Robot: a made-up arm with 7 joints.
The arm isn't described. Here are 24 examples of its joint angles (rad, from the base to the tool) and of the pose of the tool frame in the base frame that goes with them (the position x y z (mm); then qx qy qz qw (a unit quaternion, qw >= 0)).
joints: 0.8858 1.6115 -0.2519 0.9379 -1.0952 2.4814 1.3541
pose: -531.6 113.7 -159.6 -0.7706 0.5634 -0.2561 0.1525
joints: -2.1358 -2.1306 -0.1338 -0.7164 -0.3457 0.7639 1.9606
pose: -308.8 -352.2 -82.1 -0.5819 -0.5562 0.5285 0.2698
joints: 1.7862 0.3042 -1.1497 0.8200 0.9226 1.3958 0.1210
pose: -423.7 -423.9 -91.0 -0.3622 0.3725 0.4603 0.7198
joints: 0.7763 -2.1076 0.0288 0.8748 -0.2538 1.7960 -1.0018
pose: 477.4 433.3 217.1 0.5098 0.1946 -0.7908 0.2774
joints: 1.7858 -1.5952 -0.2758 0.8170 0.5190 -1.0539 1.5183
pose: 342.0 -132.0 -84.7 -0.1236 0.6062 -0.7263 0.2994
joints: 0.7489 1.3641 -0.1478 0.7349 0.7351 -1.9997 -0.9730
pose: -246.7 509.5 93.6 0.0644 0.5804 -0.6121 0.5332
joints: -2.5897 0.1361 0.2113 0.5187 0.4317 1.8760 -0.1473
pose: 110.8 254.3 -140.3 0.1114 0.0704 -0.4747 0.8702
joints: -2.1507 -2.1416 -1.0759 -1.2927 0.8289 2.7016 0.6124
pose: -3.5 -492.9 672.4 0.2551 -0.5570 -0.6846 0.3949
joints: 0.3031 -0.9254 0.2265 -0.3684 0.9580 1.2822 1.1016
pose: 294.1 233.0 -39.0 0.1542 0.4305 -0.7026 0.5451
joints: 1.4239 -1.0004 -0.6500 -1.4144 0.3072 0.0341 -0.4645
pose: 614.6 -72.2 -4.1 -0.3218 -0.4694 -0.1559 0.8073
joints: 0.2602 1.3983 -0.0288 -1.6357 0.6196 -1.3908 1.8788
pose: -398.9 39.5 -14.5 -0.9256 0.3638 0.1004 0.0286
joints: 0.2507 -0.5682 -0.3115 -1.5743 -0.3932 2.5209 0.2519
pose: 230.6 521.1 -248.9 0.0966 0.5108 -0.6772 0.5208
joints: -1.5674 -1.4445 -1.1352 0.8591 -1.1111 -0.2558 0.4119
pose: -590.7 -231.0 624.1 -0.1794 -0.4345 -0.8743 0.1209
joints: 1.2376 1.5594 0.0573 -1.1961 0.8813 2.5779 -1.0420
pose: -313.5 169.2 -37.2 0.5968 0.1310 0.6233 0.4880
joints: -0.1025 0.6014 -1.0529 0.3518 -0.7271 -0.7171 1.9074
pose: 366.7 353.4 -206.6 -0.3273 0.6749 -0.2005 0.6302
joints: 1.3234 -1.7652 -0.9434 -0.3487 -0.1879 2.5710 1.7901
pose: 588.8 502.6 643.7 0.3423 0.8197 0.2727 0.3694
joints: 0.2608 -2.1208 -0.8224 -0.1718 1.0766 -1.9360 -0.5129
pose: 137.2 605.3 500.0 -0.2692 -0.8691 0.2449 0.3351
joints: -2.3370 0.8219 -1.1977 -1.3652 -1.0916 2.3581 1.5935
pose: -426.3 278.5 -431.2 -0.7316 0.5225 -0.3597 0.2497
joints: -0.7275 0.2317 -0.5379 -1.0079 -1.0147 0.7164 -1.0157
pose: -330.4 433.8 -177.4 0.1281 0.3485 0.0153 0.9284
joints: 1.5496 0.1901 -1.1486 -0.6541 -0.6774 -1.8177 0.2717
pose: 180.6 -483.3 -285.4 -0.5390 0.0005 -0.1529 0.8283
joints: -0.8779 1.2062 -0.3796 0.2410 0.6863 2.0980 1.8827
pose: 110.3 -301.3 -34.1 0.6971 0.4261 -0.5670 0.1052
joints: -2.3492 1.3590 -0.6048 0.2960 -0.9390 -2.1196 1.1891
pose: 57.7 129.1 -434.1 -0.5677 -0.3480 0.4996 0.5540
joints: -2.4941 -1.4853 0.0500 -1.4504 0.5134 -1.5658 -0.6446
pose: -534.7 -66.4 48.2 -0.3711 0.5256 -0.2367 0.7280
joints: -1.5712 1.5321 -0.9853 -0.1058 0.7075 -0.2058 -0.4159
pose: 374.5 -41.9 -260.0 -0.3708 -0.3714 -0.1636 0.8354
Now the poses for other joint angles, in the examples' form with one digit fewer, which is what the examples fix.
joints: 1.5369 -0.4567 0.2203 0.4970 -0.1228 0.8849 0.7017
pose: 169 -95 -202 -0.636 -0.367 0.628 0.256
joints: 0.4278 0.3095 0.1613 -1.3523 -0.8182 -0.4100 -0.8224
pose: -354 491 68 0.386 0.438 -0.032 0.811
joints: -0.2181 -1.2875 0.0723 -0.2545 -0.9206 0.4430 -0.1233
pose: -412 474 1 -0.006 0.501 0.240 0.832
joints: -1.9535 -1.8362 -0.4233 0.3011 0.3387 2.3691 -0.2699
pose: -772 45 383 -0.204 0.770 0.018 0.604
